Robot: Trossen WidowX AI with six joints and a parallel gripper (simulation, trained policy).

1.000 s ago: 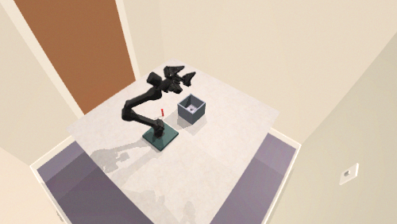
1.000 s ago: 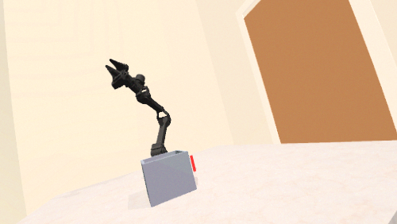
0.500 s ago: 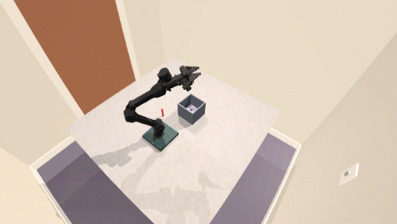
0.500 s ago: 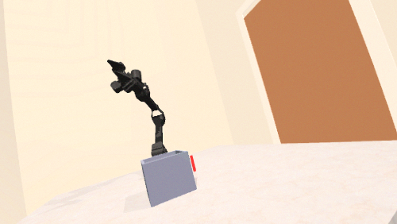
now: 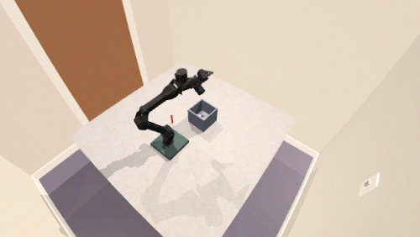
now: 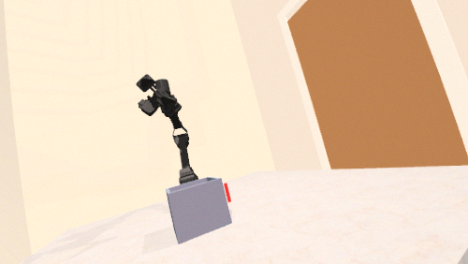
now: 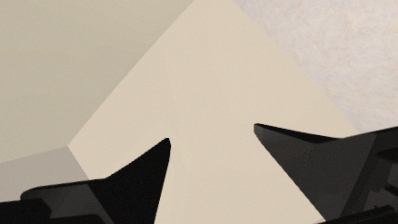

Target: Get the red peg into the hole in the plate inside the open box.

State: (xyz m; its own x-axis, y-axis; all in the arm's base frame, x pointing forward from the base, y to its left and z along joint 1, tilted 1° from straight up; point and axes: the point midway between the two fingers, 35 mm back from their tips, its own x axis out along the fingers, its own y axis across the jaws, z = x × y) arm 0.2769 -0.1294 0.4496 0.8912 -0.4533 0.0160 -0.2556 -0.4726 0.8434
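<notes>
The red peg lies 440 mm below my gripper tip, 250 mm to the left of it and 130 mm behind it. The rest, counted from my gripper tip: pale grey plate 430 mm below, 60 mm to the left, 10 mm ahead.
</notes>
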